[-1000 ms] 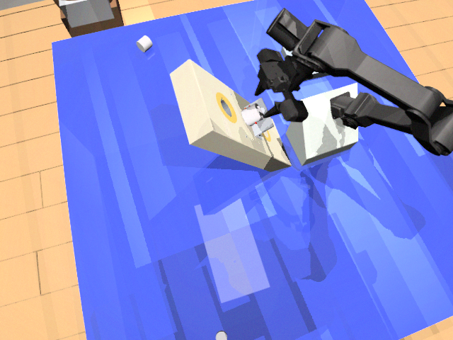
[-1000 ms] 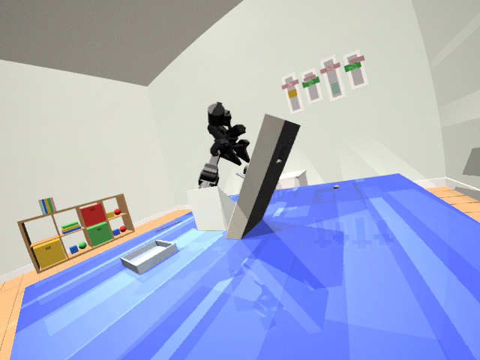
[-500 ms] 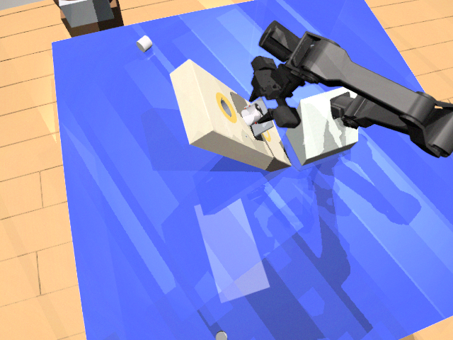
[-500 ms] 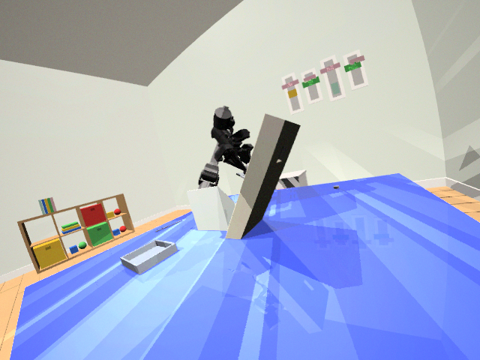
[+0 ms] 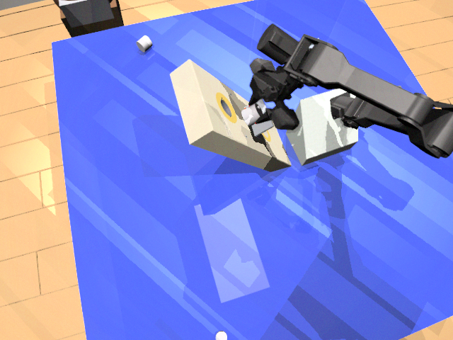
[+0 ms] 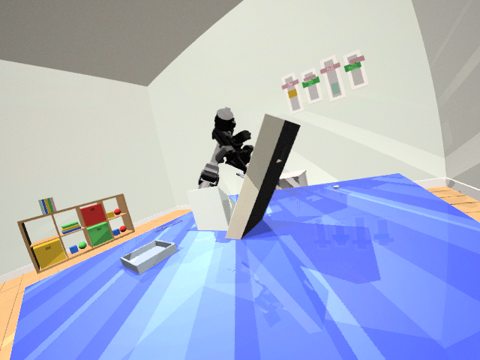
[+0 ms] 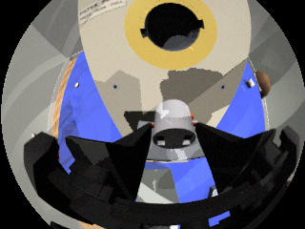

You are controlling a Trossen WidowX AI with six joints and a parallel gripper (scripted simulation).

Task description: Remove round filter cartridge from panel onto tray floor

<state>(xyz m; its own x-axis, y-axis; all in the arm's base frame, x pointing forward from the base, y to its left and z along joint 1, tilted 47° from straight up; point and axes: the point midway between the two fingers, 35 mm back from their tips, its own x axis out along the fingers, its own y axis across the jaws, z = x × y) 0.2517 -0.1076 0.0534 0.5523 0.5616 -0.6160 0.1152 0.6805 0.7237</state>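
Now: the grey tray 370 mm behind my gripper tip, 240 mm to the right of it and 210 mm below it. The rest, counted from my gripper tip: round filter cartridge (right at my gripper tip).
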